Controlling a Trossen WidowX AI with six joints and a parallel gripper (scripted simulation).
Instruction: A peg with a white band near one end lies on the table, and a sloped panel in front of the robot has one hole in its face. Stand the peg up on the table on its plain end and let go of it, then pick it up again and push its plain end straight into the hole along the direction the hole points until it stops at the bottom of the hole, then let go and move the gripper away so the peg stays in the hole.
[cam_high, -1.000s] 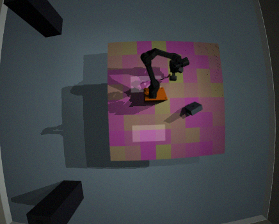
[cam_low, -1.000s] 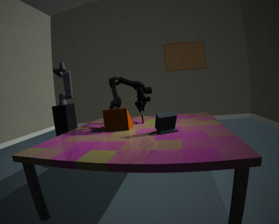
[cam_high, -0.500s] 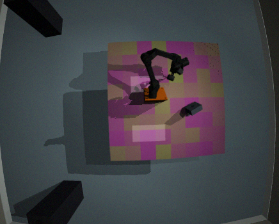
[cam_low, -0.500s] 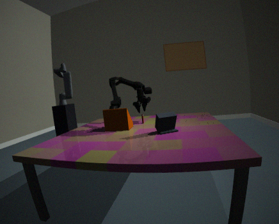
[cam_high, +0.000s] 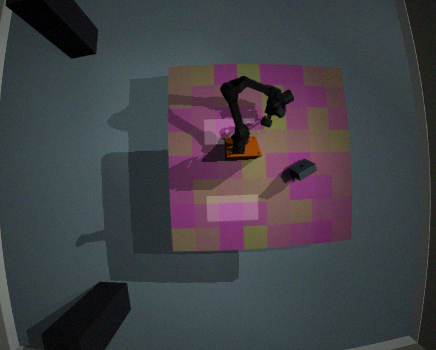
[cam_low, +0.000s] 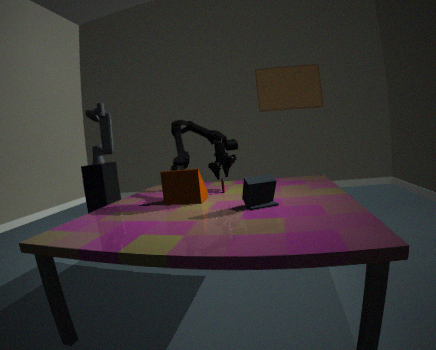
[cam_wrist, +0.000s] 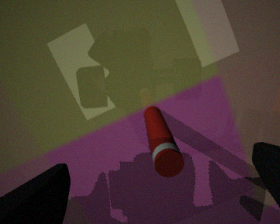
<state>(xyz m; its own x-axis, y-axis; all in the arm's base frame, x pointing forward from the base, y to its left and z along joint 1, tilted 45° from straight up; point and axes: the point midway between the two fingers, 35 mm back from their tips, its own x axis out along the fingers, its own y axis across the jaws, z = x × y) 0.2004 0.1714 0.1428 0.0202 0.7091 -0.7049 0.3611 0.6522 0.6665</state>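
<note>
The peg is 2 cm below my gripper tip. Also, from my gripper tip: grey sloped panel (35 cm to the right, 22 cm ahead, 1 cm below).
</note>
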